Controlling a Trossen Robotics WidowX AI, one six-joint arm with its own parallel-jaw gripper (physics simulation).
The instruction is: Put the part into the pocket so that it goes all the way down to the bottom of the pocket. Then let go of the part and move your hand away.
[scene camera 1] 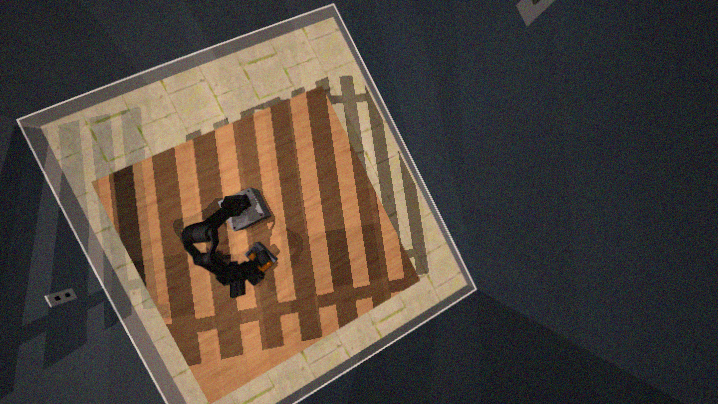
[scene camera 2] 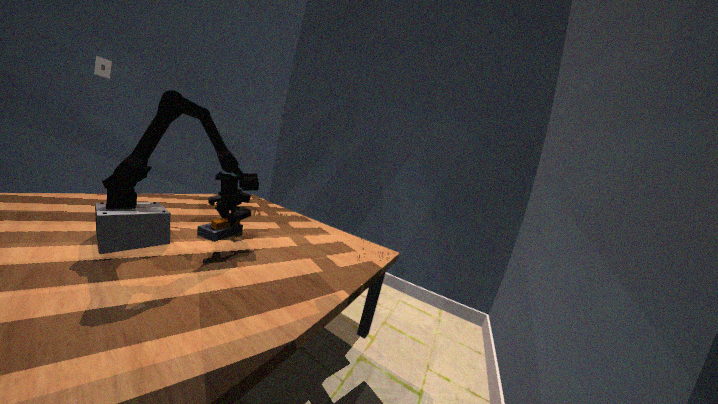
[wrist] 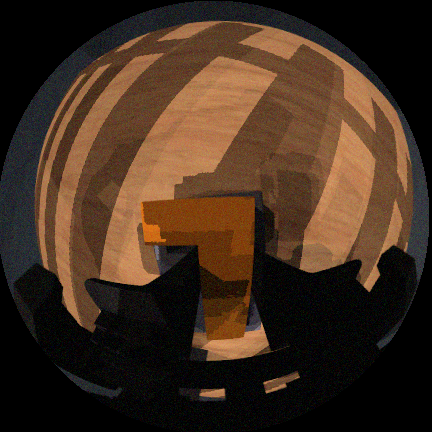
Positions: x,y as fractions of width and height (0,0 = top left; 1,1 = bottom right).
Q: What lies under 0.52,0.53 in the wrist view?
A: An orange L-shaped part.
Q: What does the gripper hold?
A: An orange L-shaped part.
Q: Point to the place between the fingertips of the gripper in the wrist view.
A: At 0.51,0.58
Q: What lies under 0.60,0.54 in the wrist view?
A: A pocket block.
